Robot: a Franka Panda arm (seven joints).
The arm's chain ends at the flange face. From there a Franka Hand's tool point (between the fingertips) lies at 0.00 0.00 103.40 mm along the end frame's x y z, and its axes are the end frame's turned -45 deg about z.
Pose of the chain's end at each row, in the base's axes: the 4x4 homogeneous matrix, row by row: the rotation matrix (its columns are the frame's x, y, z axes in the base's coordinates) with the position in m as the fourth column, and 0 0 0 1 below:
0.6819, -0.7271, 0.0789, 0.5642; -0.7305, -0.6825, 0.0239, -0.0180; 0.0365, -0.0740, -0.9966, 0.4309; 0, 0, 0, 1
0.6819, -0.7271, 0.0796, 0.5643; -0.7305, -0.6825, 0.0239, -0.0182; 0.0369, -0.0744, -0.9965, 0.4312; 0, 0, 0, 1
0.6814, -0.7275, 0.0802, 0.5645; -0.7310, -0.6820, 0.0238, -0.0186; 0.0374, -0.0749, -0.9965, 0.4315; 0, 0, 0, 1
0.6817, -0.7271, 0.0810, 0.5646; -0.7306, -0.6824, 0.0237, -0.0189; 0.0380, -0.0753, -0.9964, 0.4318; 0, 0, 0, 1
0.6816, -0.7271, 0.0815, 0.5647; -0.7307, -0.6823, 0.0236, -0.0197; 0.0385, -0.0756, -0.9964, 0.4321; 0, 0, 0, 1
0.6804, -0.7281, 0.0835, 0.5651; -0.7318, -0.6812, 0.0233, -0.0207; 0.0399, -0.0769, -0.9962, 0.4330; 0, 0, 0, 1
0.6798, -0.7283, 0.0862, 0.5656; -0.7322, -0.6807, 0.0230, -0.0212; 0.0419, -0.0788, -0.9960, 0.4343; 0, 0, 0, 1
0.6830, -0.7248, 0.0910, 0.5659; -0.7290, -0.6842, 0.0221, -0.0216; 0.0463, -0.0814, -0.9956, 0.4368; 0, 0, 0, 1
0.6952, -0.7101, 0.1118, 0.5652; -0.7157, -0.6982, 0.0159, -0.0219; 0.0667, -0.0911, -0.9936, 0.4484; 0, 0, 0, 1
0.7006, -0.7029, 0.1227, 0.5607; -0.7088, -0.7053, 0.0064, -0.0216; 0.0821, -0.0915, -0.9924, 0.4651; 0, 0, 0, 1
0.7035, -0.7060, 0.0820, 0.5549; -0.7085, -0.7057, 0.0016, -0.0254; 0.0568, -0.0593, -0.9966, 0.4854; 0, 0, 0, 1
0.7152, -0.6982, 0.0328, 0.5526; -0.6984, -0.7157, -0.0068, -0.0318; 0.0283, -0.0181, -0.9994, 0.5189; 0, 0, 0, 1
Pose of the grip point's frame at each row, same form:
0.9963, -0.0320, 0.0789, 0.5724; -0.0339, -0.9991, 0.0239, -0.0155; 0.0781, -0.0265, -0.9966, 0.3279; 0, 0, 0, 1
0.9963, -0.0320, 0.0796, 0.5725; -0.0339, -0.9991, 0.0239, -0.0157; 0.0787, -0.0265, -0.9965, 0.3282; 0, 0, 0, 1
0.9962, -0.0326, 0.0802, 0.5728; -0.0346, -0.9991, 0.0238, -0.0161; 0.0794, -0.0265, -0.9965, 0.3285; 0, 0, 0, 1
0.9962, -0.0321, 0.0810, 0.5730; -0.0341, -0.9991, 0.0237, -0.0164; 0.0801, -0.0264, -0.9964, 0.3288; 0, 0, 0, 1
0.9961, -0.0322, 0.0815, 0.5731; -0.0342, -0.9991, 0.0236, -0.0173; 0.0807, -0.0262, -0.9964, 0.3291; 0, 0, 0, 1
0.9960, -0.0337, 0.0835, 0.5737; -0.0358, -0.9991, 0.0233, -0.0183; 0.0826, -0.0262, -0.9962, 0.3300; 0, 0, 0, 1
0.9957, -0.0343, 0.0862, 0.5745; -0.0364, -0.9991, 0.0230, -0.0188; 0.0853, -0.0261, -0.9960, 0.3313; 0, 0, 0, 1
0.9955, -0.0296, 0.0910, 0.5753; -0.0317, -0.9993, 0.0221, -0.0193; 0.0903, -0.0248, -0.9956, 0.3339; 0, 0, 0, 1
0.9937, -0.0105, 0.1118, 0.5768; -0.0124, -0.9998, 0.0159, -0.0203; 0.1116, -0.0173, -0.9936, 0.3457; 0, 0, 0, 1
0.9924, -0.0016, 0.1227, 0.5734; -0.0025, -0.9999, 0.0064, -0.0209; 0.1228, -0.0066, -0.9924, 0.3625; 0, 0, 0, 1
0.9967, -0.0018, 0.0820, 0.5634; -0.0020, -1.0000, 0.0016, -0.0252; 0.0821, -0.0018, -0.9966, 0.3824; 0, 0, 0, 1
0.9994, 0.0120, 0.0328, 0.5560; 0.0122, -0.9999, -0.0068, -0.0325; 0.0328, 0.0072, -0.9994, 0.4156; 0, 0, 0, 1

